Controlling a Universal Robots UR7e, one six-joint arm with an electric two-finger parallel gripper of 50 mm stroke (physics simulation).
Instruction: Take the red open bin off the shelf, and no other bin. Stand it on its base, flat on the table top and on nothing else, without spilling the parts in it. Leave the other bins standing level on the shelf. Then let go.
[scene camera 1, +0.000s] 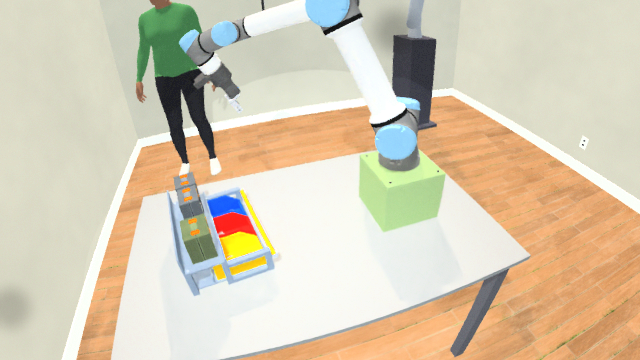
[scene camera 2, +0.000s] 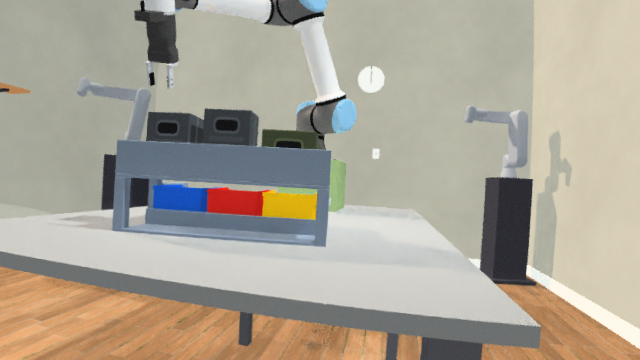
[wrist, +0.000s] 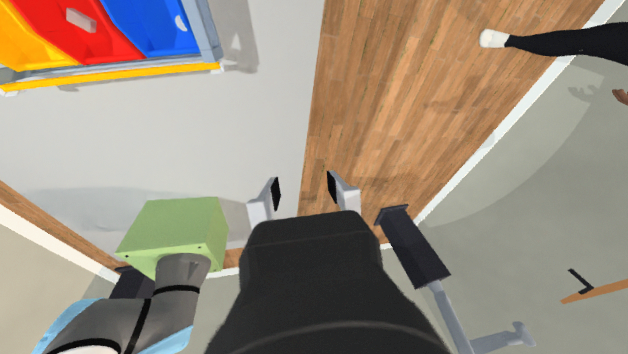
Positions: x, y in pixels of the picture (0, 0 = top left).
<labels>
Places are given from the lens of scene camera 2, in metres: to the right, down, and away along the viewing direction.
my gripper (scene camera 2: 161, 86): -0.45, -0.27, 0.92
red open bin (scene camera 2: 220, 200): -0.20, 0.04, 0.65
blue bin (scene camera 2: 171, 197): -0.30, 0.04, 0.65
yellow bin (scene camera 2: 301, 206): -0.04, 0.05, 0.65
</labels>
